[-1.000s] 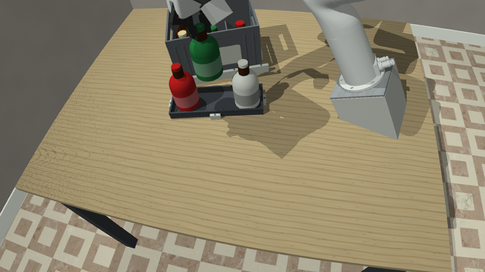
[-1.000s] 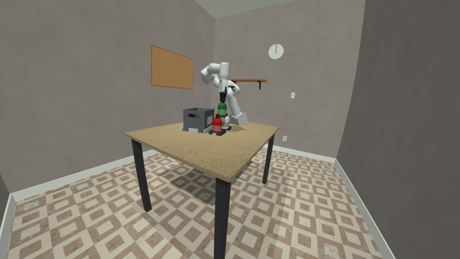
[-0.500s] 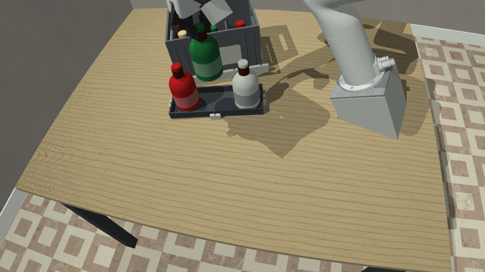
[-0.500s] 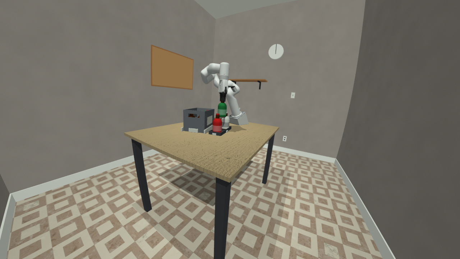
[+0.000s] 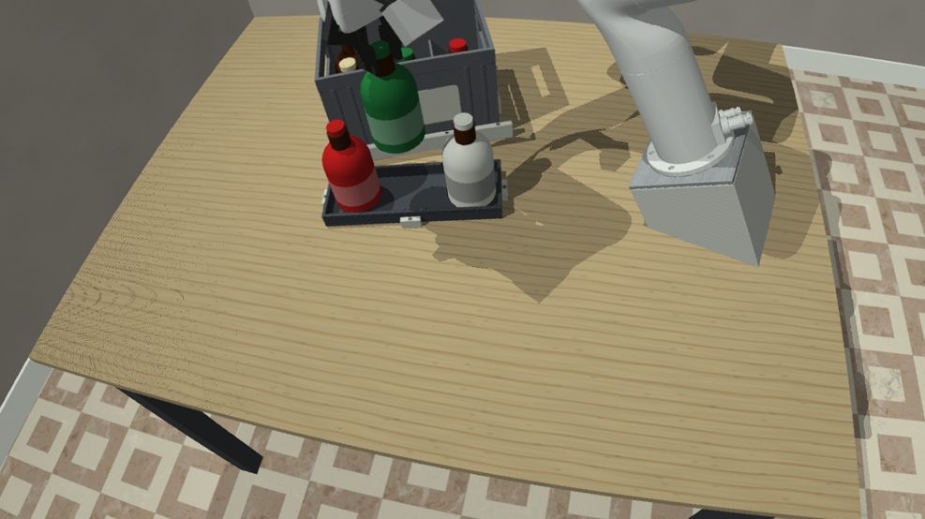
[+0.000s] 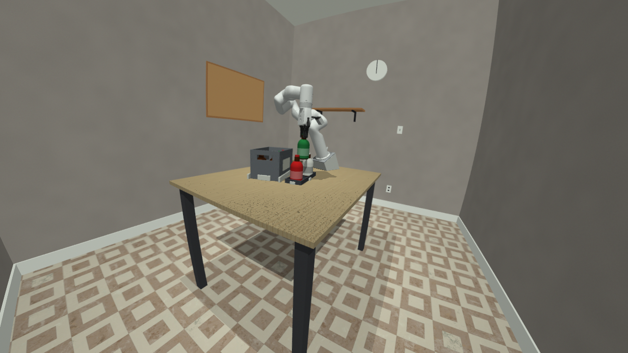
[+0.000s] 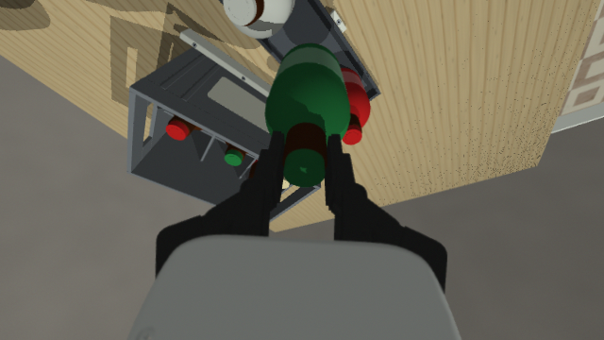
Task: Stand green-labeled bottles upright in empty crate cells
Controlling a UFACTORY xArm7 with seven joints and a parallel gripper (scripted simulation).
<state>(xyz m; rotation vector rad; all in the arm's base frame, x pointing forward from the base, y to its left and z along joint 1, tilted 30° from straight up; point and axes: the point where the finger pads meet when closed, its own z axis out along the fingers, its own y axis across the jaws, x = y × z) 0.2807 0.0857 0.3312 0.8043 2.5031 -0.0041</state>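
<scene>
My gripper is now 7 cm above the green-labeled bottle. Also, from my hand: white bottle: 9 cm behind, 1 cm to the right, 19 cm below; dark tray: 27 cm below; red bottle: 9 cm ahead, 1 cm to the left, 19 cm below.
</scene>
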